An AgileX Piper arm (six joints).
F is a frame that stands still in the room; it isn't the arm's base.
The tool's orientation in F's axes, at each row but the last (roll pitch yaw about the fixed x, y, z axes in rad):
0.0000, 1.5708, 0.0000
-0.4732, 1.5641, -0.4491
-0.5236, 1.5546, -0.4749
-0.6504, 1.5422, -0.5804
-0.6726, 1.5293, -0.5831
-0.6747, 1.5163, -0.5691
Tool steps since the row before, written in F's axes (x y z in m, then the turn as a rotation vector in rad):
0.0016, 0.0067, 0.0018, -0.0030, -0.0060, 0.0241
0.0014, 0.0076, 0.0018, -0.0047, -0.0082, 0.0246
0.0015, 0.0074, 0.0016, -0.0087, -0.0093, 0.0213
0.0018, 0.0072, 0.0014, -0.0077, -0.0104, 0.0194
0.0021, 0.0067, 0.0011, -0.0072, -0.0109, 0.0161
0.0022, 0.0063, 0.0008, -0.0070, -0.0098, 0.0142
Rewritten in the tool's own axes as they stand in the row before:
-0.0018, 0.0067, 0.0016, -0.0241, -0.0060, -0.0030
-0.0018, 0.0076, 0.0016, -0.0246, -0.0082, -0.0047
-0.0016, 0.0073, 0.0019, -0.0214, -0.0090, -0.0088
-0.0015, 0.0070, 0.0023, -0.0194, -0.0102, -0.0080
-0.0012, 0.0065, 0.0027, -0.0161, -0.0106, -0.0076
-0.0009, 0.0060, 0.0029, -0.0142, -0.0095, -0.0074

